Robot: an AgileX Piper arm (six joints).
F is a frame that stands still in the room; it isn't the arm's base.
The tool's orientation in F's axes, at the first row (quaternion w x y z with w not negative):
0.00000, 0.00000, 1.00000, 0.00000
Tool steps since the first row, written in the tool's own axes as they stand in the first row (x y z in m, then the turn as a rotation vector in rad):
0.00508, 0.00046, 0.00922, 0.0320, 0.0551, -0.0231
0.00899, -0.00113, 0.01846, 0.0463, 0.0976, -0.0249
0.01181, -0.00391, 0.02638, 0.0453, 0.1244, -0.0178
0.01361, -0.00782, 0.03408, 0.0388, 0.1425, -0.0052
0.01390, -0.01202, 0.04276, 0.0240, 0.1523, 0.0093
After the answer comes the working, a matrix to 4 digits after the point.
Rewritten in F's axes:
-0.00508, 0.00046, -0.00922, -0.0320, 0.0551, 0.0231
-0.00899, -0.00113, -0.01846, -0.0463, 0.0976, 0.0249
-0.01181, -0.00391, -0.02638, -0.0453, 0.1244, 0.0178
-0.01361, -0.00782, -0.03408, -0.0388, 0.1425, 0.0052
-0.01390, -0.01202, -0.04276, -0.0240, 0.1523, -0.0093

The tool's axes in the first row as the columns of a matrix, in F's axes (rounded; the answer above uses it unrounded):
-1.0000, 0.0000, 0.0000
0.0000, 1.0000, 0.0000
0.0000, 0.0000, -1.0000

